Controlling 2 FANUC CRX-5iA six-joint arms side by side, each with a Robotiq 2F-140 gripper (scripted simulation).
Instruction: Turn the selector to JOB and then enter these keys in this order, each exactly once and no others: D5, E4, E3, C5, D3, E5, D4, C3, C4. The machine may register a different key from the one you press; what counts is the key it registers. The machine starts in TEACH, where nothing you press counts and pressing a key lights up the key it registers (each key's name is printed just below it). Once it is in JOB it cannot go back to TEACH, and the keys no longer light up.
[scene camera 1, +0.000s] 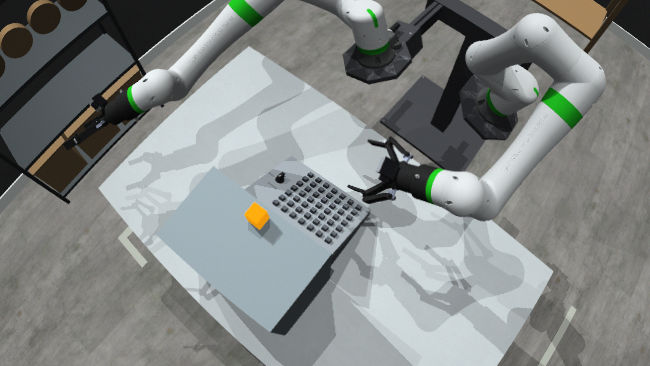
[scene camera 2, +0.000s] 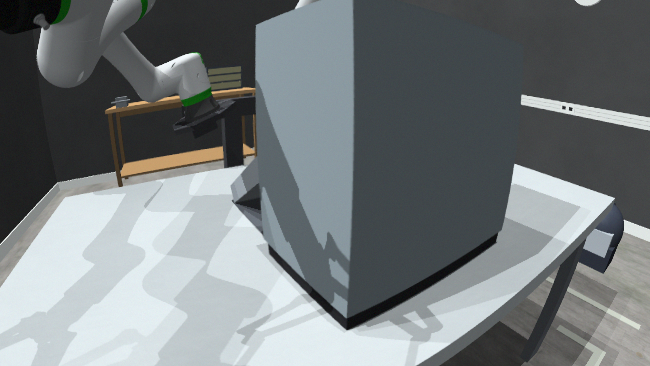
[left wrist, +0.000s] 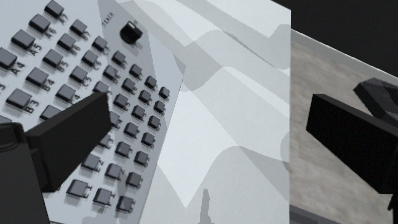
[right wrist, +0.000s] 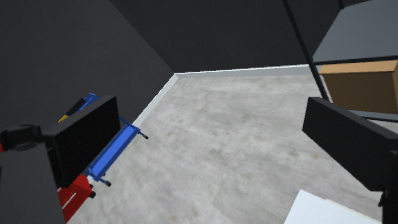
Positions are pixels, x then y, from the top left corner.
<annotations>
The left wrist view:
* left gripper: 209, 111
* sloped key panel: 155, 60
</annotations>
